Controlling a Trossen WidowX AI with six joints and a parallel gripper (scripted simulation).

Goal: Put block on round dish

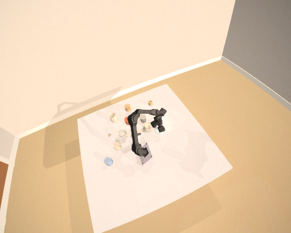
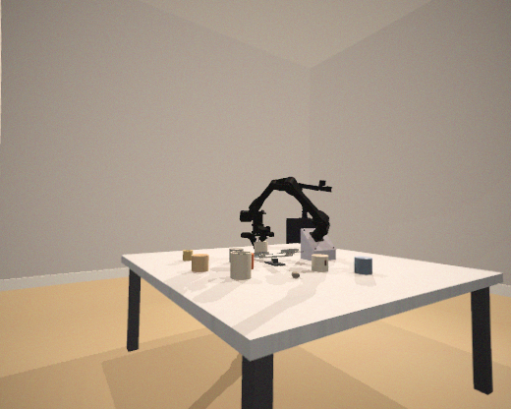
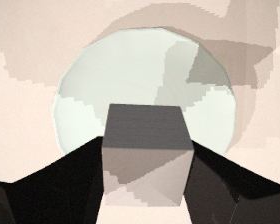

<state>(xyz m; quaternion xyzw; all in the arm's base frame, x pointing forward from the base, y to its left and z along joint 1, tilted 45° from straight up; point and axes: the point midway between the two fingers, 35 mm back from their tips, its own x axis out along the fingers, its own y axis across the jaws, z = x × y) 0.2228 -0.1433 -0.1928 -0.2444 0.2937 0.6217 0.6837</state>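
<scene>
Right now my gripper tip is 30 mm above the white round dish. Round my gripper tip: orange cylinder (270 mm ahead, 280 mm to the left); balance beam (70 mm ahead, 250 mm to the left, 10 mm above); balance (80 mm ahead, 250 mm to the left, 10 mm below).
</scene>
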